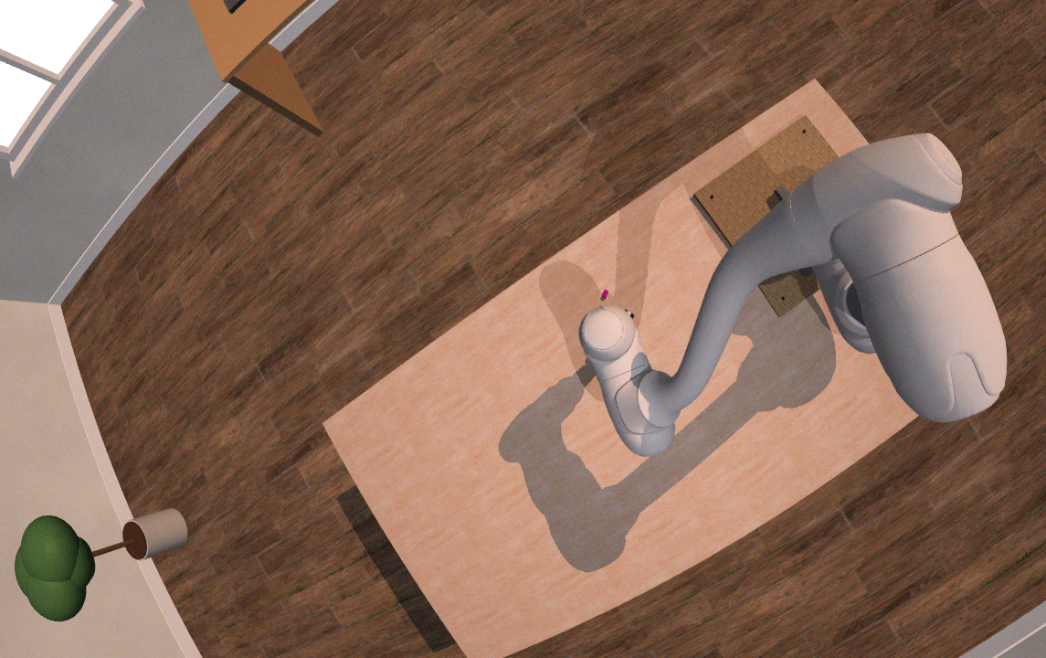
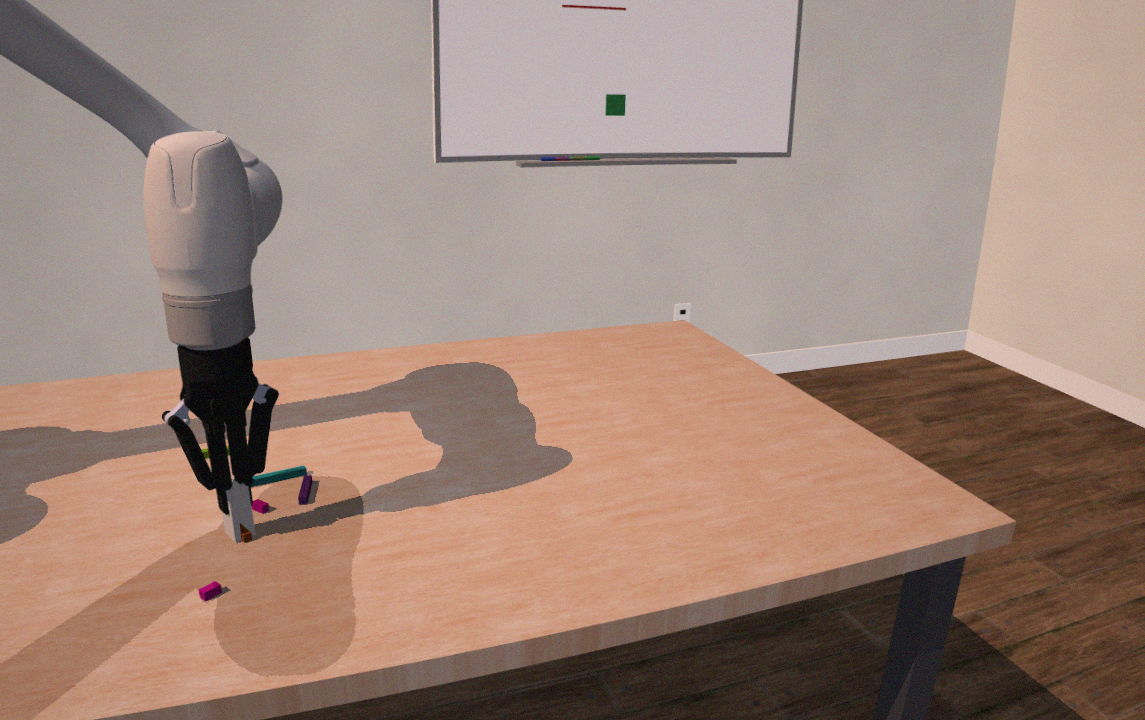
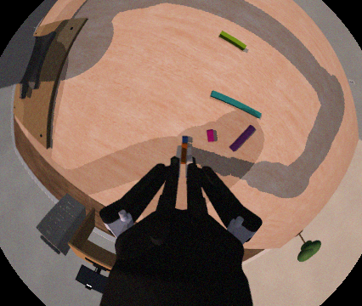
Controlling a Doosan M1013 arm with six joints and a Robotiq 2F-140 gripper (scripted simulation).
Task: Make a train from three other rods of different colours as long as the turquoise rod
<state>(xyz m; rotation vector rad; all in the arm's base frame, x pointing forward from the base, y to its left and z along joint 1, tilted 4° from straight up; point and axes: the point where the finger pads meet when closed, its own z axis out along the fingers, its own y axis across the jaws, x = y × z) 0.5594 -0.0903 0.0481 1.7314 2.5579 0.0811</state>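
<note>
Now: hand 30 mm above the orange rod. Also, from my hand: purple rod: 90 mm ahead, 80 mm to the left, 30 mm below; turquoise rod: 120 mm to the left, 40 mm ahead, 30 mm below; blue rod: 30 mm to the left, 30 mm below, 10 mm behind.
</note>
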